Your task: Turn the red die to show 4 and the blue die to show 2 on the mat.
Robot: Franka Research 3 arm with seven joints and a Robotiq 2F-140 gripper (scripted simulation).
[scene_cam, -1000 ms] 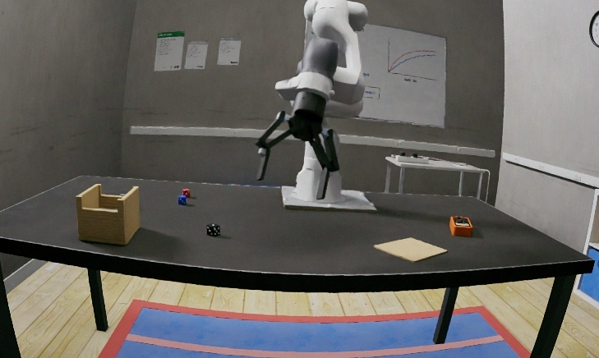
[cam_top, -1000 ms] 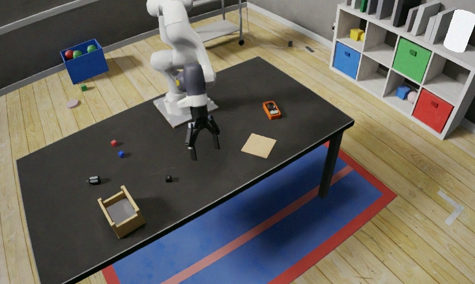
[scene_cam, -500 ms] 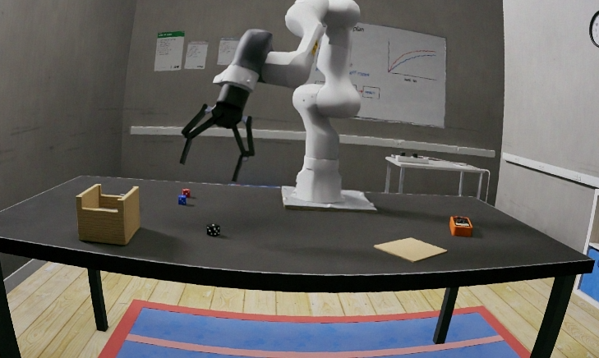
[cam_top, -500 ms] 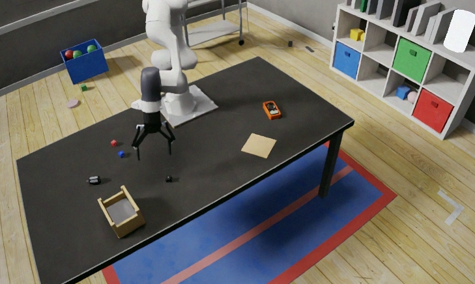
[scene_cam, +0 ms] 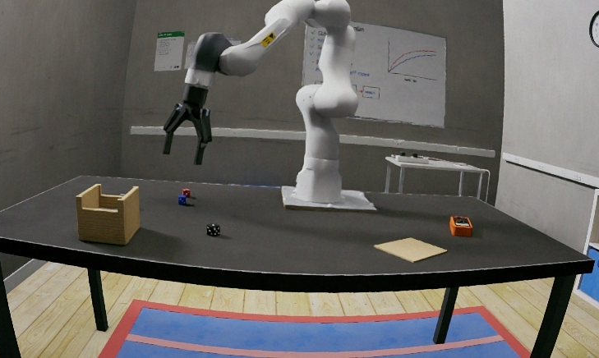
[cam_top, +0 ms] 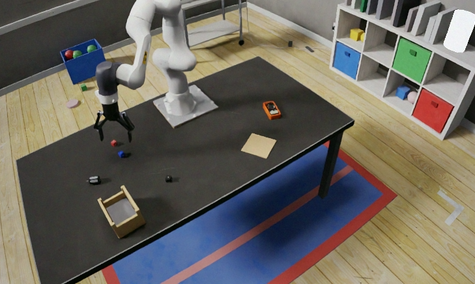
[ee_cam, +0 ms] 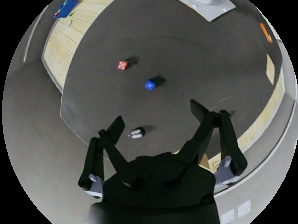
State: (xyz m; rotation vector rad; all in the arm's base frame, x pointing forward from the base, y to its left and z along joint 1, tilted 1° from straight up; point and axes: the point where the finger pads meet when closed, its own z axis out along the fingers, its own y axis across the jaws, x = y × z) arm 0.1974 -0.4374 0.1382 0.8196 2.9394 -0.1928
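Now: the red die 15 cm behind my hand, 1 cm to the right of it and 14 cm below it. Round my hand: dark object 6 cm ahead, 19 cm to the right, 14 cm below; black die 26 cm ahead, 15 cm to the left, 14 cm below; blue die 4 cm behind, 14 cm below.
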